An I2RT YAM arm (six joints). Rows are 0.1 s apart.
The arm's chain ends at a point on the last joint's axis. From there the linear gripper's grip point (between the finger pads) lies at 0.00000 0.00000 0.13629 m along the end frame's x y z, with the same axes.
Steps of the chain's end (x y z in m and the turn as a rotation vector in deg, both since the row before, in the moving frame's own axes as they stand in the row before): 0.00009, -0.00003, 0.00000, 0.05, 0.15, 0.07; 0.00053, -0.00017, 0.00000, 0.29, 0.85, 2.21; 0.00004, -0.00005, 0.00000, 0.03, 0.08, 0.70; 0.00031, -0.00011, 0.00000, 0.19, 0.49, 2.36; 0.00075, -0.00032, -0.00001, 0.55, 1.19, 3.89; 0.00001, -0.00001, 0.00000, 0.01, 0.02, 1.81
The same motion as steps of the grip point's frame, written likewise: 0.00045, -0.00015, 0.00000, 0.05, 0.15, 0.07; 0.00256, -0.00082, -0.00002, 0.29, 0.85, 2.21; 0.00023, -0.00012, 0.00000, 0.03, 0.08, 0.70; 0.00148, -0.00054, -0.00001, 0.19, 0.49, 2.36; 0.00362, -0.00153, -0.00005, 0.55, 1.19, 3.89; 0.00006, -0.00003, 0.00000, 0.01, 0.02, 1.81
